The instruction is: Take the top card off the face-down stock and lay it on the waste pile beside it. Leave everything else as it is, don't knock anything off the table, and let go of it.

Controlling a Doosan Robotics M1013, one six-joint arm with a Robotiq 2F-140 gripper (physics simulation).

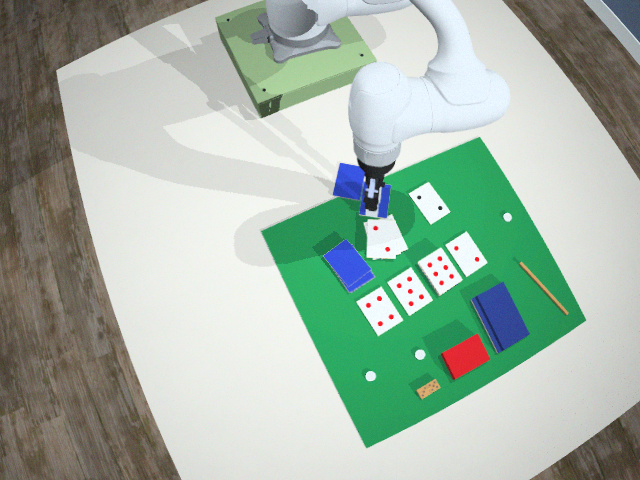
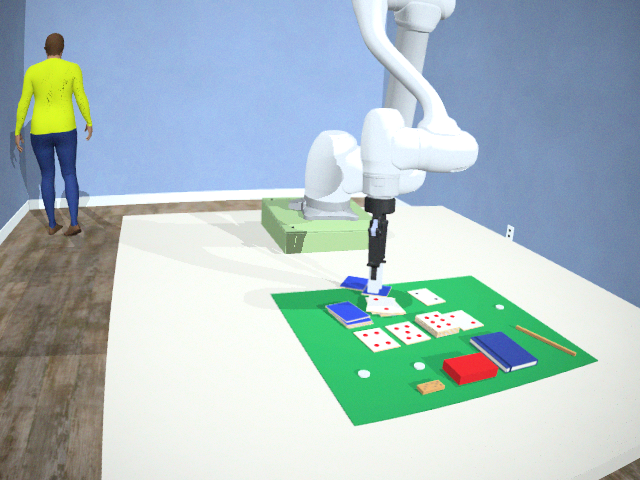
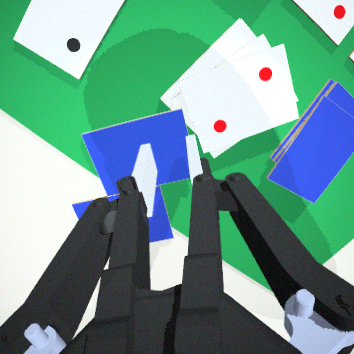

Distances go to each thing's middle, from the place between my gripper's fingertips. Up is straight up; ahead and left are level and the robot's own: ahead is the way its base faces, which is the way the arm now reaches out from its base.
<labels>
My gripper is now 9 cm past the blue-backed card [image 1: 349, 181], 2 cm to the left of it and 2 cm above it. From my hand the other things lie so: navy book [image 1: 495, 307]: 34 cm ahead, 18 cm to the left, 1 cm below; red box [image 1: 471, 353]: 39 cm ahead, 7 cm to the left, 1 cm below; green mat [image 1: 467, 178]: 20 cm ahead, 7 cm to the left, 3 cm below.
</labels>
